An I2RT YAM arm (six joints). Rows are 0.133 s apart.
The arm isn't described. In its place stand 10 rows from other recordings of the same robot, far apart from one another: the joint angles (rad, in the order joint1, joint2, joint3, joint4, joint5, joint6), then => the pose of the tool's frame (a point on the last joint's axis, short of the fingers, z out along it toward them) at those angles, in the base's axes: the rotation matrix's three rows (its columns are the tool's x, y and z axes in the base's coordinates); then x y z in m.
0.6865 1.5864 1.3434 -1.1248 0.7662 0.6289 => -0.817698 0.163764 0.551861; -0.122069 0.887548 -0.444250; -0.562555 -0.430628 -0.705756; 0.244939 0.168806 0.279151
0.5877 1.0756 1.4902 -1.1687 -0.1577 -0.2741 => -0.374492 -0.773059 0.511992; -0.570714 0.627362 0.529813; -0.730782 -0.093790 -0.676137; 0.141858 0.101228 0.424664
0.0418 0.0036 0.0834 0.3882 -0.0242 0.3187 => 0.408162 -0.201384 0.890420; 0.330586 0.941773 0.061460; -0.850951 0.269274 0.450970; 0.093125 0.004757 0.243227
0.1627 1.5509 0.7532 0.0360 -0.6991 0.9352 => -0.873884 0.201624 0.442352; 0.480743 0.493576 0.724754; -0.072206 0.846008 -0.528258; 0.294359 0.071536 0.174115
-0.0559 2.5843 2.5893 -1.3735 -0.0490 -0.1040 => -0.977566 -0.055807 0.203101; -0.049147 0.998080 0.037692; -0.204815 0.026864 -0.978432; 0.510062 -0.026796 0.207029
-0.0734 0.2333 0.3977 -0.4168 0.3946 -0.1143 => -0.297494 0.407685 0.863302; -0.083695 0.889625 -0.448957; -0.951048 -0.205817 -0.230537; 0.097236 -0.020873 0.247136
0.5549 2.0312 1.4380 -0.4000 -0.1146 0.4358 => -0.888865 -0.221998 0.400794; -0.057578 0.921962 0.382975; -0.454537 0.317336 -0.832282; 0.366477 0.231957 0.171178
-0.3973 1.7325 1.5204 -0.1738 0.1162 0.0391 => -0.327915 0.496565 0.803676; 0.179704 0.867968 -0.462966; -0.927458 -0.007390 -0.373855; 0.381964 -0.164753 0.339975
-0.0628 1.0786 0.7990 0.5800 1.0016 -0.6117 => -0.238800 0.854697 0.460941; -0.295095 0.388354 -0.872983; -0.925145 -0.344490 0.159478; 0.233951 -0.044757 0.363795
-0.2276 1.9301 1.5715 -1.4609 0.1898 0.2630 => -0.865922 0.415764 -0.278063; 0.462627 0.877080 -0.129254; 0.190145 -0.240563 -0.951827; 0.326288 -0.082467 0.225232
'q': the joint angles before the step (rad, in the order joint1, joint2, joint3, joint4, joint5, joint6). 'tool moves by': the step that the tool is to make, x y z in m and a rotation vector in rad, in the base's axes. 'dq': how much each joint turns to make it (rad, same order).
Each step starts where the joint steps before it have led.
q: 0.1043, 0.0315, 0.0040, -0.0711, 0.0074, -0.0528
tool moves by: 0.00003, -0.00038, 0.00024, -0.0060, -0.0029, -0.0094
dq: -0.0003, -0.0005, 0.0000, 0.0018, 0.0096, -0.0054
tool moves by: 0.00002, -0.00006, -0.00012, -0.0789, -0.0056, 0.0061
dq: -0.0001, 0.0005, 0.0000, -0.0008, 0.0015, -0.0793
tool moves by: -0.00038, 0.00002, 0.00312, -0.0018, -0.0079, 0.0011
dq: 0.0004, 0.0007, 0.0092, -0.0008, -0.0005, -0.0027
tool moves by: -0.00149, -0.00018, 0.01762, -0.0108, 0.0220, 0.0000
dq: 0.0001, 0.0462, 0.0786, -0.0552, 0.0009, -0.0084
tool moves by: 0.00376, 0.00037, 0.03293, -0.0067, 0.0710, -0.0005
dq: -0.0001, 0.1445, 0.1567, -0.0835, 0.0003, 0.0008
